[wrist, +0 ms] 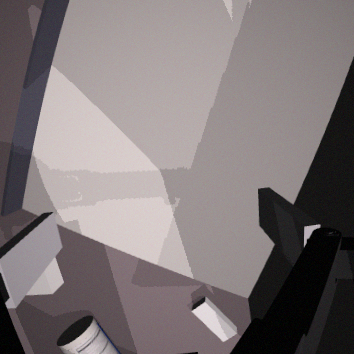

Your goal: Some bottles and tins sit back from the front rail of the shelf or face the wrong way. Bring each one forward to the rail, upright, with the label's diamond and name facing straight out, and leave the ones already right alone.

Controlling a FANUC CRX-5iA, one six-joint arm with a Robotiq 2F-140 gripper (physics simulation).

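Frame: origin at the arm's base, x down, y back, z left, level; centimetres.
Where they show: gripper, between the fingertips: [157, 219].
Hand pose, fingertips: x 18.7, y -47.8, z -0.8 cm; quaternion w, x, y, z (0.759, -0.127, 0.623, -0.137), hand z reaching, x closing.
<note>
After its pixels a point has its place.
My gripper [157, 219] {x 18.7, y -47.8, z -0.8 cm} is open and empty, one pale-faced finger at the lower left and one dark finger at the right. A white bottle or tin [90, 337] {x 26.9, y -26.0, z 4.5 cm} with a dark end and a thin blue stripe along its side shows at the bottom edge, low between the fingers and apart from them. It lies slanted in the view and most of it is cut off, so its label's diamond and name do not show. A dark blue-grey bar [37, 95] {x 26.2, y -53.1, z 15.3 cm}, which looks like the shelf's rail, runs down the left side.
A broad pale grey surface [135, 90] {x 27.2, y -55.9, z 5.6 cm} with shadows across it fills the middle. A small white block [215, 320] {x 29.7, y -32.5, z -9.5 cm} is at the lower right on the mauve-brown surface [160, 310] {x 30.9, y -30.4, z -2.7 cm}. A black area borders the grey surface on the right, behind the gripper's dark linkage.
</note>
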